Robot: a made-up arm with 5 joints. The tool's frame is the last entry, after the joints. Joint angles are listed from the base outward. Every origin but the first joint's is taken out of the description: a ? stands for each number. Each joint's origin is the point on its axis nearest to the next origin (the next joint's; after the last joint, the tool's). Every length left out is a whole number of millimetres.
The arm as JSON. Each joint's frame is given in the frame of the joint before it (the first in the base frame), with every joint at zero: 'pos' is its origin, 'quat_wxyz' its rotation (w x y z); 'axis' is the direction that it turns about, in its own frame. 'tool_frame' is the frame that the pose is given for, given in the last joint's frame.
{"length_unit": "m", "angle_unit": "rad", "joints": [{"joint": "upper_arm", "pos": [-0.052, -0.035, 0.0], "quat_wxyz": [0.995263, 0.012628, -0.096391, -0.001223], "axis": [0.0, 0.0, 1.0]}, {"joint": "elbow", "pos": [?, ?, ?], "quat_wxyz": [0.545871, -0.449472, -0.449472, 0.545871], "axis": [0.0, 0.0, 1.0]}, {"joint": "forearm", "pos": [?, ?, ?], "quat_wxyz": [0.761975, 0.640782, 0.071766, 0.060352], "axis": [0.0, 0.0, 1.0]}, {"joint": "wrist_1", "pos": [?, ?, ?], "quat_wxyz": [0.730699, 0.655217, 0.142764, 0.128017], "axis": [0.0, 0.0, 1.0]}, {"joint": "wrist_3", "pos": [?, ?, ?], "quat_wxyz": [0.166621, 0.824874, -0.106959, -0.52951], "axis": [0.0, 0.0, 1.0]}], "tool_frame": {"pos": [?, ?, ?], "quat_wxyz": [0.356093, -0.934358, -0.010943, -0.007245]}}
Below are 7 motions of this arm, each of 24 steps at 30 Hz.
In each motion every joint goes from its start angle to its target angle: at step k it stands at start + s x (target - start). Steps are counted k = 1, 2, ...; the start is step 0. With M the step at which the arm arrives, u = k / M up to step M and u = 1 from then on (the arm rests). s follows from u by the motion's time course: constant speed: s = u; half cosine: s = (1 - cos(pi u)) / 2; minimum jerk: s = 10 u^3 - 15 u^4 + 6 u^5.
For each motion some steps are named. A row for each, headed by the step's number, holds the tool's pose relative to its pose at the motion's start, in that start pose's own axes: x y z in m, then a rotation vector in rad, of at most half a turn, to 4 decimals.
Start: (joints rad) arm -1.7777 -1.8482 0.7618 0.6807 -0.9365
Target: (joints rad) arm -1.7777 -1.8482 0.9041 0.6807 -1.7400
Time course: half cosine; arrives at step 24
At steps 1, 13, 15, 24:
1: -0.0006 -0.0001 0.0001 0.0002 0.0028 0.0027
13: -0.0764 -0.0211 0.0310 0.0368 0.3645 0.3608
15: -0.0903 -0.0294 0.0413 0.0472 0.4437 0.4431
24: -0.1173 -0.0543 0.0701 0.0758 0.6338 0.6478

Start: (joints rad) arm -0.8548 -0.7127 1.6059 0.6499 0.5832
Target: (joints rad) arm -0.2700 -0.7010 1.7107 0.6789 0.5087
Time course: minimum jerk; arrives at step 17
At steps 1, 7, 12, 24:
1: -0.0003 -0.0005 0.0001 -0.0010 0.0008 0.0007
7: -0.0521 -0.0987 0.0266 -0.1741 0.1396 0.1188
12: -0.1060 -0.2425 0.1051 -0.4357 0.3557 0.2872
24: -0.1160 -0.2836 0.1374 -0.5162 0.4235 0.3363

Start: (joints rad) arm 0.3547 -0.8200 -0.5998 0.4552 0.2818
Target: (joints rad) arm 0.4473 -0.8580 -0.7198 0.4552 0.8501
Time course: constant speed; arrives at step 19
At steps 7, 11, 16, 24:
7: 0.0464 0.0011 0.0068 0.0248 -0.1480 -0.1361
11: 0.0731 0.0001 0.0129 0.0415 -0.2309 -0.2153
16: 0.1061 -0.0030 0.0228 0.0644 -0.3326 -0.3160
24: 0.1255 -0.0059 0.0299 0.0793 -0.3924 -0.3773

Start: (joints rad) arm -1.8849 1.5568 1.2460 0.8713 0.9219
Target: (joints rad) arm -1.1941 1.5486 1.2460 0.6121 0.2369
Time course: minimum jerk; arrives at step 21
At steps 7, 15, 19, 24:
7: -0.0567 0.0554 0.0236 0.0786 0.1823 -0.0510
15: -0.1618 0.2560 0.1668 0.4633 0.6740 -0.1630
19: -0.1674 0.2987 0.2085 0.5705 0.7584 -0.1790
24: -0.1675 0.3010 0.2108 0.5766 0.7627 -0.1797

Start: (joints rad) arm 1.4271 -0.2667 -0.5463 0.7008 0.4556
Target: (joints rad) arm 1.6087 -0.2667 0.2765 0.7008 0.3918
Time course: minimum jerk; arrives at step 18
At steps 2, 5, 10, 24:
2: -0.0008 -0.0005 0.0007 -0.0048 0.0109 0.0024
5: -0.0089 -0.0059 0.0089 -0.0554 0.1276 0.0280
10: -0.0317 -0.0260 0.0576 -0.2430 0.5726 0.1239
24: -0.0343 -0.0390 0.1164 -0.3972 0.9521 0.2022

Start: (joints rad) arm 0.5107 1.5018 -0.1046 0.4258 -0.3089
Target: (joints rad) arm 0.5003 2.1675 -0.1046 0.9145 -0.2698
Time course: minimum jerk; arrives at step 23
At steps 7, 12, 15, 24:
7: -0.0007 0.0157 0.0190 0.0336 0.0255 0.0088
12: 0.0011 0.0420 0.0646 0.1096 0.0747 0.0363
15: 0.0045 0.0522 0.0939 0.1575 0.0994 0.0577
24: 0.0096 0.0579 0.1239 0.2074 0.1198 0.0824

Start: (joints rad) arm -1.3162 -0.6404 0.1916 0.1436 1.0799
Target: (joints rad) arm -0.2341 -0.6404 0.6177 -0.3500 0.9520
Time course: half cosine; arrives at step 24
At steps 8, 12, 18, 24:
8: 0.0392 -0.0295 0.0985 -0.3113 0.1994 0.0542
12: 0.0976 -0.0285 0.2072 -0.6396 0.3572 0.0973
18: 0.2057 0.0391 0.3530 -1.1238 0.4978 0.1501
24: 0.2549 0.0909 0.4023 -1.3277 0.5241 0.1731

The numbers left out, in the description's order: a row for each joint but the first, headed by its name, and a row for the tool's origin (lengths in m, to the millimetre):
elbow: 0.387 -0.003 0.0
forearm: -0.052 -0.201 0.0
wrist_1: -0.005 0.004 0.0
wrist_3: -0.146 -0.158 0.0
tool: -0.029 -0.161 0.0

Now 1 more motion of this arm.
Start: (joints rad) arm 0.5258 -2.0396 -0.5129 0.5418 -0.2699
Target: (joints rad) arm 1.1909 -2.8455 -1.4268 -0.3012 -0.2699
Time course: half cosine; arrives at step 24
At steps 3, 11, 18, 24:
3: 0.0035 -0.0111 -0.0096 0.0227 -0.0473 0.0246
11: 0.0706 -0.0979 -0.0987 0.3542 -0.5050 0.3618
18: 0.1494 -0.1299 -0.1570 0.8259 -0.8613 0.8773
24: 0.1670 -0.1339 -0.1715 0.9975 -0.9418 1.0982

